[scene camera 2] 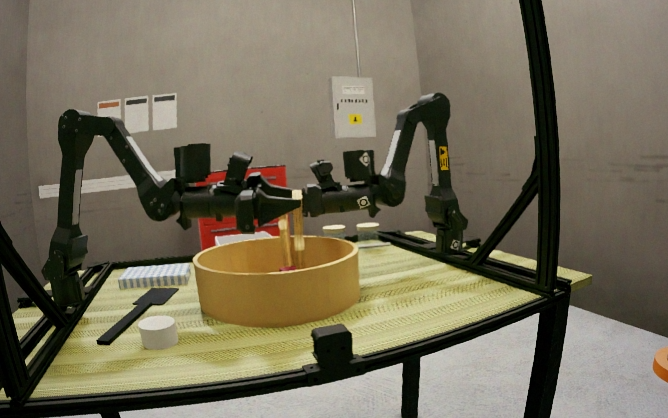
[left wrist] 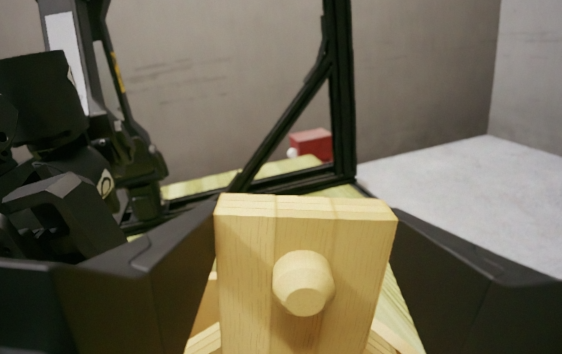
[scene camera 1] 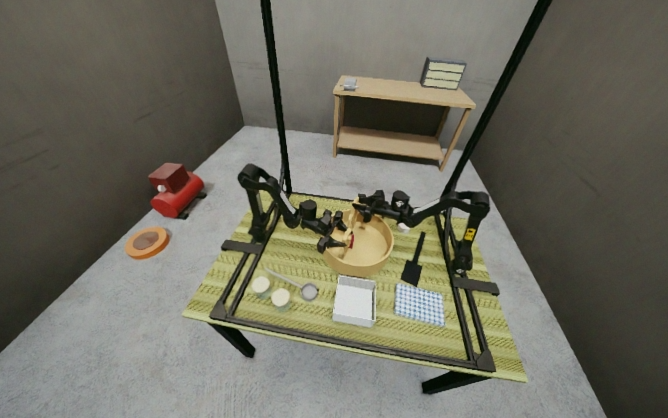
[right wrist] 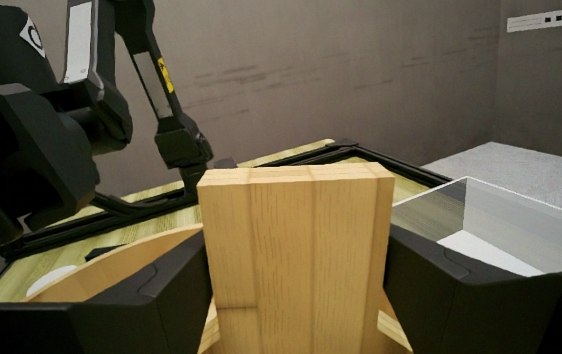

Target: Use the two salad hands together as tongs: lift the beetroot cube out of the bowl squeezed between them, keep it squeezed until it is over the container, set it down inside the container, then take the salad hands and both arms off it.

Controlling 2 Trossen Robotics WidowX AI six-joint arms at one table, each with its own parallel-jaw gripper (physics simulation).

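Frame: origin at the left arm's base, x ahead, y left, z up, level; centimetres.
Where they show: left gripper, fingertip midpoint: [scene camera 2: 300, 198] [left wrist: 302, 216] [scene camera 1: 354, 200]; right gripper, fingertip midpoint: [scene camera 1: 349, 239] [right wrist: 293, 231]; left arm's base at its link origin: [scene camera 2: 69, 302] [scene camera 1: 456, 268]; right arm's base at its link origin: [scene camera 2: 449, 251] [left wrist: 150, 211] [scene camera 1: 260, 237].
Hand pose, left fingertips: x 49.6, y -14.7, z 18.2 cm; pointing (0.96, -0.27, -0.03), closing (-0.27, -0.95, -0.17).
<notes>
Each offset is from my left fingertips to the centre of the thing.
My left gripper [scene camera 1: 358, 208] [scene camera 2: 298, 199] [left wrist: 302, 216] is shut on one wooden salad hand {dx -1.0, dy +1.7, dz -8.1 cm} [scene camera 2: 298, 230] [left wrist: 245, 255]. My right gripper [scene camera 1: 345, 233] [right wrist: 293, 231] is shut on the other salad hand {dx +0.5, dy +18.5, dz -8.9 cm} [scene camera 1: 348, 237] [right wrist: 285, 240]; its fingers are mostly hidden in scene camera 2. Both hands reach down into the round wooden bowl {dx -3.4, dy +10.0, dz -15.5 cm} [scene camera 1: 367, 267] [scene camera 2: 275, 300]. The dark red beetroot cube {dx -0.2, dy +9.8, dz -17.0 cm} [scene camera 1: 351, 242] [scene camera 2: 287, 269] shows at their lower part, inside the bowl's outline; its exact height is unclear. The white container {dx -5.4, dy +37.9, dz -16.3 cm} [scene camera 1: 354, 320] [scene camera 2: 242, 239] [right wrist: 430, 220] stands beside the bowl.
A black spatula {dx -32.8, dy +9.8, dz -19.7 cm} [scene camera 1: 411, 272] [scene camera 2: 157, 296], a checked cloth {dx -30.6, dy +33.8, dz -18.9 cm} [scene camera 1: 419, 305] [scene camera 2: 155, 276] and a white cup {dx -27.5, dy -6.0, dz -18.4 cm} [scene camera 1: 404, 228] [scene camera 2: 158, 332] lie on the left arm's side. Two jars {dx +30.5, dy +39.6, dz -16.6 cm} [scene camera 1: 260, 285] {dx +21.5, dy +42.8, dz -16.6 cm} [scene camera 1: 280, 298] and a ladle {dx +21.2, dy +34.1, dz -18.6 cm} [scene camera 1: 309, 291] lie on the right arm's side.
</notes>
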